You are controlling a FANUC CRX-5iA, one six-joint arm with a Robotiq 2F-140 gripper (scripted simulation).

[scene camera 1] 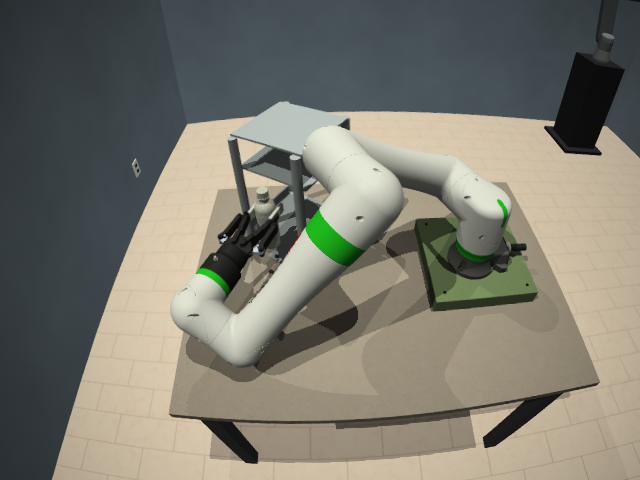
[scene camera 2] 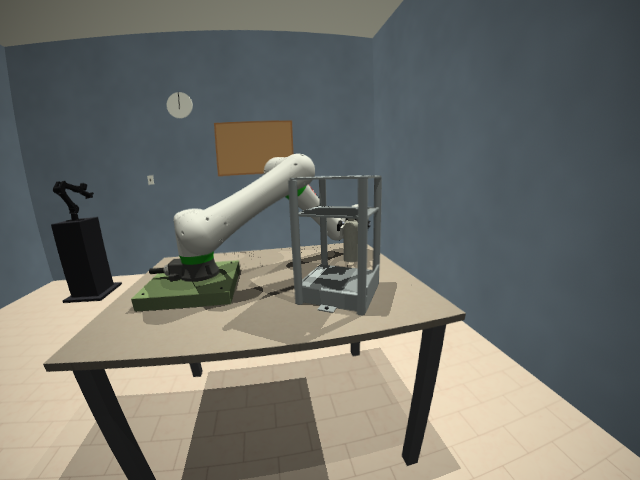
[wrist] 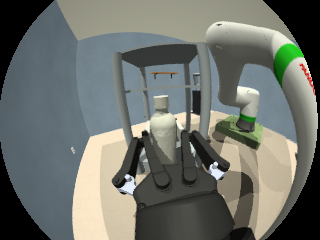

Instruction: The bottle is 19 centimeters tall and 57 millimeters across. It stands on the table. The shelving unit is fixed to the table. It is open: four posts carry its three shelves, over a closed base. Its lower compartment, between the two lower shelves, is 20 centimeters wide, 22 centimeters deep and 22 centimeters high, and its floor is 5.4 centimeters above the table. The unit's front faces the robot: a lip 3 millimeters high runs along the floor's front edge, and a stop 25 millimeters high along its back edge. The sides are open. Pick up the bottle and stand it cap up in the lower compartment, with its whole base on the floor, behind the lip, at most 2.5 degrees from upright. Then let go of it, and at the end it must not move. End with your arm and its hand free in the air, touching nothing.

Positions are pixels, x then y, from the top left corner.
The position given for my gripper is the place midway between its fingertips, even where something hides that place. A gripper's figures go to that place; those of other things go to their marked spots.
Labels:
My gripper [wrist: 162, 124] is 0.23 m from the lens. A pale grey bottle [wrist: 163, 128] is 0.17 m from the lens. A grey shelving unit [wrist: 183, 53] is 0.30 m from the lens. The marked spots on the grey shelving unit and the pale grey bottle are 0.23 m apart.

